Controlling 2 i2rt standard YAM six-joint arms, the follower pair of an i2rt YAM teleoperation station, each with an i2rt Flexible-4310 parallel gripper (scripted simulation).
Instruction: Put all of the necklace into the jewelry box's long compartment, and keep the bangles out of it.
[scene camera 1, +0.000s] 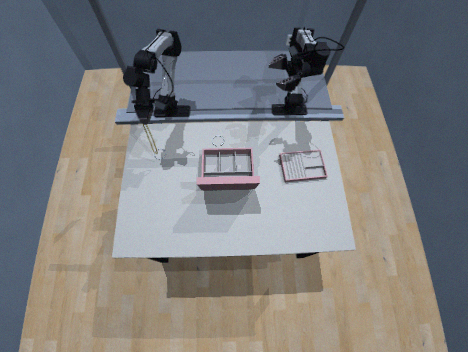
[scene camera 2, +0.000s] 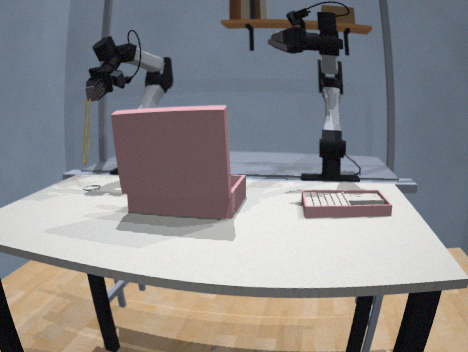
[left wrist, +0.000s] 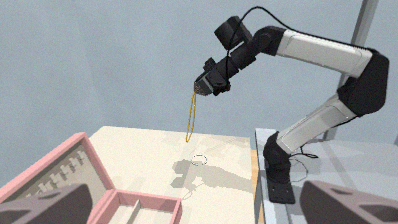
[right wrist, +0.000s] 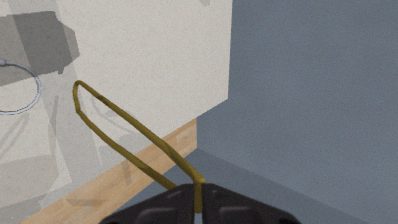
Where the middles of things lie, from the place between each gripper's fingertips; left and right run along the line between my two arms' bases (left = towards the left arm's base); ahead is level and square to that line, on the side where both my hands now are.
Scene:
The pink-rimmed tray (scene camera 2: 352, 203) is 720 mm to the left of my right hand (scene camera 2: 89, 99), 270 mm below it and 90 mm ahead of it.
Right now the pink-rimmed tray is 20 cm ahead of my left hand (scene camera 2: 269, 39), 19 cm to the left of it and 42 cm below it.

